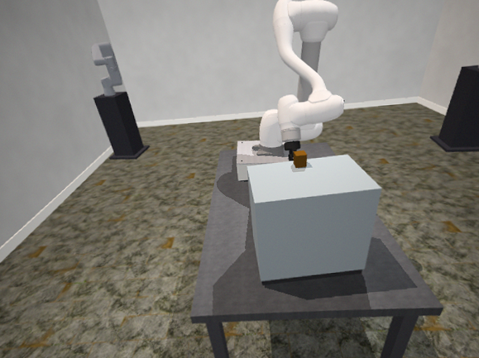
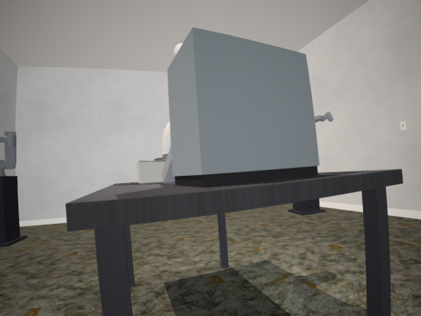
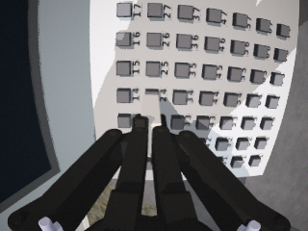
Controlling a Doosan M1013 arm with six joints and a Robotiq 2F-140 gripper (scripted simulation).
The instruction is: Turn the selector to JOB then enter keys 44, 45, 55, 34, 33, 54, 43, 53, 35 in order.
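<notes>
My gripper is now 6 cm past the key, 1 cm to the left of it and 11 cm above it. Also, from my hand: black selector knob: 1 cm ahead, 17 cm to the right, 8 cm below; white keypad panel: 1 cm ahead, 5 cm to the right, 13 cm below.
</notes>
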